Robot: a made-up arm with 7 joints. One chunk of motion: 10 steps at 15 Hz.
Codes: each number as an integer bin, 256 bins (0 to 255) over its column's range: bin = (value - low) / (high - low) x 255, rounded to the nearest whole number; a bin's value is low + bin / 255 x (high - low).
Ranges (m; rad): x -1..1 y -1..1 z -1..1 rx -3.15..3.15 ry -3.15..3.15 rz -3.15..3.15
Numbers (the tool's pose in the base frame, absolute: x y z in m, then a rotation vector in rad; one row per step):
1: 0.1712 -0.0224 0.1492 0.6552 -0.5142 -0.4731
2: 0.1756 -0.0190 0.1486 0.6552 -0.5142 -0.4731
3: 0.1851 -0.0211 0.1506 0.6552 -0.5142 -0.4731
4: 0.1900 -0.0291 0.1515 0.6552 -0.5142 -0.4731
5: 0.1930 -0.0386 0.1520 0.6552 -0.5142 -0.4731
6: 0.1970 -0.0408 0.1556 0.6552 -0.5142 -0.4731
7: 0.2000 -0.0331 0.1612 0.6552 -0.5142 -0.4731
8: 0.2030 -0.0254 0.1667 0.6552 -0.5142 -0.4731
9: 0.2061 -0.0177 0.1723 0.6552 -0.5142 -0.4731
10: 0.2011 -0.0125 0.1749 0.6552 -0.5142 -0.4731
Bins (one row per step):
1: 149 125 147 154 107 108
2: 150 125 146 154 107 108
3: 151 125 147 154 107 108
4: 152 124 147 154 107 108
5: 152 123 147 154 107 108
6: 153 122 147 154 107 108
7: 153 123 148 154 107 108
8: 153 124 149 154 107 108
9: 154 125 149 154 107 108
10: 153 126 150 154 107 108

